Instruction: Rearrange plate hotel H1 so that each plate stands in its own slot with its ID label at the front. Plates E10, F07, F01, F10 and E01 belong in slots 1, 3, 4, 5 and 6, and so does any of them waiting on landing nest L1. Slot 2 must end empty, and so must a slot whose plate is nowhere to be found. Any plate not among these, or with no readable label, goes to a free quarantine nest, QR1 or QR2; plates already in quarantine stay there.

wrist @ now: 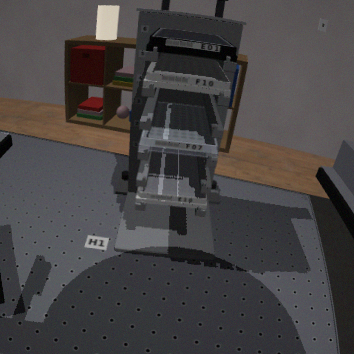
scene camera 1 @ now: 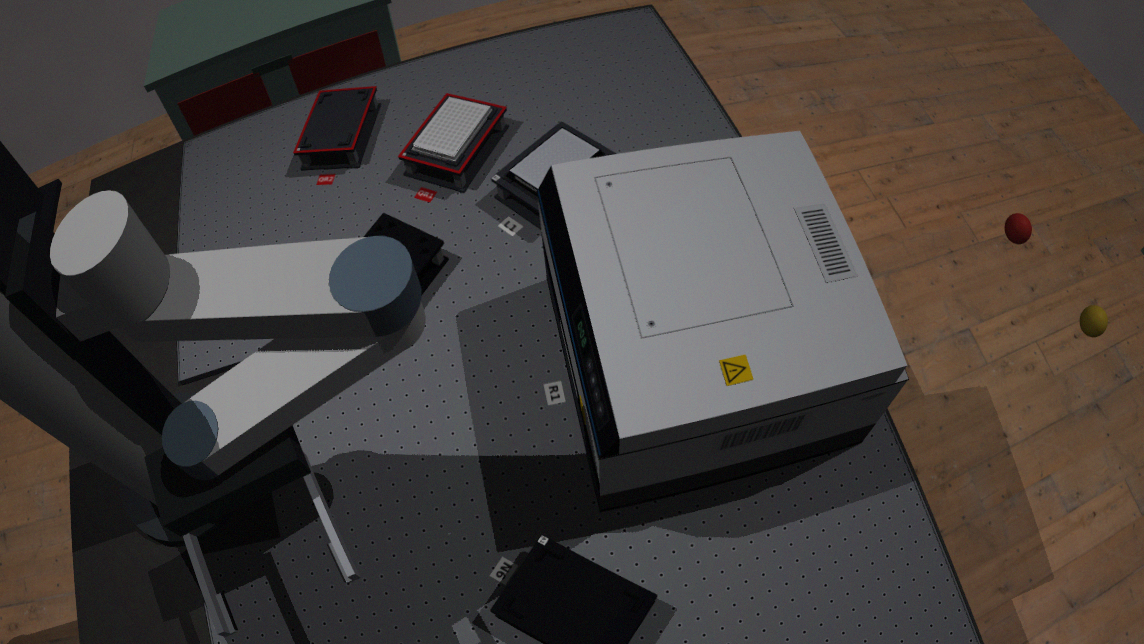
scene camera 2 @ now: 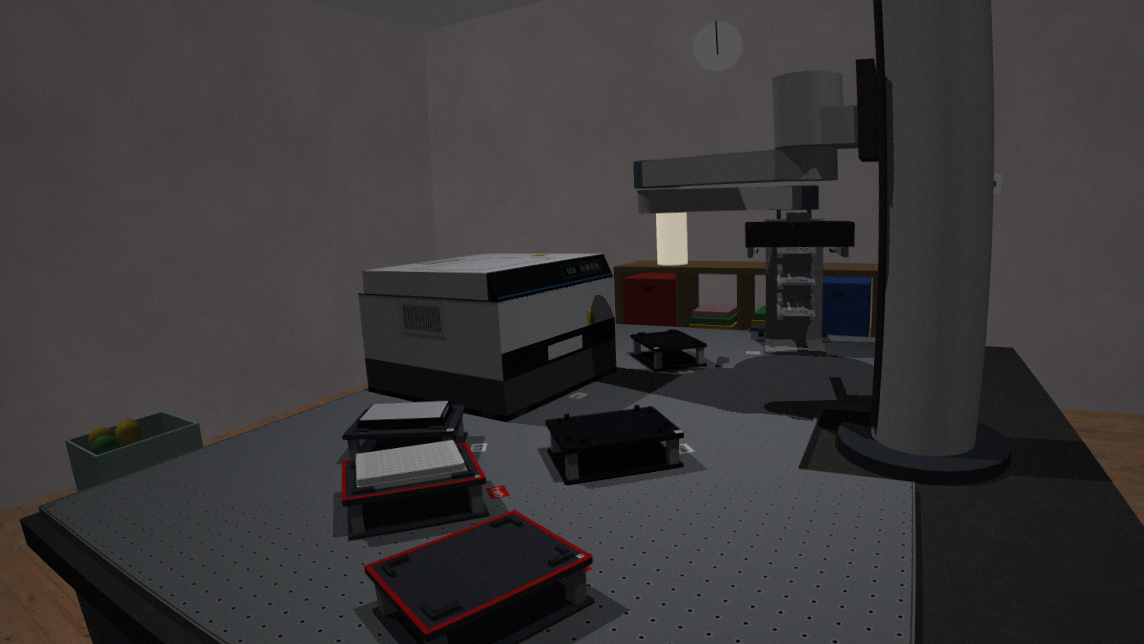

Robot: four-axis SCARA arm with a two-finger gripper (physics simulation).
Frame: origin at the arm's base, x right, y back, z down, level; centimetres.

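Seen in the pictures: gripper, fingertip midpoint: [wrist: 166, 135] [scene camera 1: 287, 607]; arm's base, link origin: [scene camera 2: 921, 449].
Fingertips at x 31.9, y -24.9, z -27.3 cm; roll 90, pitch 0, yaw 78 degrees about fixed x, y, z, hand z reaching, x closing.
Pixels of each thing's top centre, then the offset from my fingertips to it.
- plate F07, top centre: [wrist: 179, 119] [scene camera 2: 795, 275] dx +22.9, dy -3.0, dz +8.5 cm
- plate F10, top centre: [wrist: 186, 63] [scene camera 2: 795, 245] dx +22.9, dy -3.0, dz +1.4 cm
- dark plate E01, top centre: [wrist: 190, 34] dx +22.9, dy -3.0, dz -2.1 cm
- pale-topped plate, top centre: [scene camera 1: 554, 159] [scene camera 2: 405, 410] dx -61.5, dy -45.6, dz +19.6 cm
- white plate, top centre: [scene camera 2: 408, 458] [scene camera 1: 451, 125] dx -75.4, dy -31.9, dz +19.6 cm
- Nest QR2, top centre: [scene camera 2: 476, 557] [scene camera 1: 334, 116] dx -88.2, dy -11.9, dz +20.4 cm
- big white instrument, top centre: [scene camera 1: 728, 258] [scene camera 2: 485, 261] dx -25.1, dy -56.1, dz +0.9 cm
- Nest N6, top centre: [scene camera 1: 573, 604] [scene camera 2: 667, 336] dx +3.0, dy -28.3, dz +20.4 cm
- black nest, top centre: [scene camera 2: 611, 419] [scene camera 1: 379, 262] dx -52.2, dy -16.0, dz +20.0 cm
Hotel H1 [scene camera 2: 771, 304] [wrist: 145, 237] stands ahead of the wrist camera. From the bottom, plate E10 [wrist: 172, 200] is in slot 1, plate F07 [wrist: 179, 146] in slot 3, plate F10 [wrist: 190, 81] in slot 5 and dark plate E01 [wrist: 192, 46] in slot 6, labels facing front. Slots 2 and 4 look empty. My gripper [scene camera 1: 289, 604] [scene camera 2: 798, 252] [wrist: 166, 135] is open and empty, in front of the hotel. A pale-topped plate [scene camera 1: 552, 156] [scene camera 2: 405, 413] lies on L1, its label unreadable. A white plate [scene camera 1: 453, 126] [scene camera 2: 409, 462] lies on QR1. Nest QR2 [scene camera 1: 336, 120] [scene camera 2: 480, 572] is empty.
The big white instrument [scene camera 1: 696, 248] [scene camera 2: 448, 328] stands beside label R1. Nest N6 [scene camera 1: 572, 596] [scene camera 2: 668, 341] and another black nest [scene camera 1: 408, 240] [scene camera 2: 614, 428] are empty. The arm's column [scene camera 2: 932, 240] stands at the right in scene camera 2.
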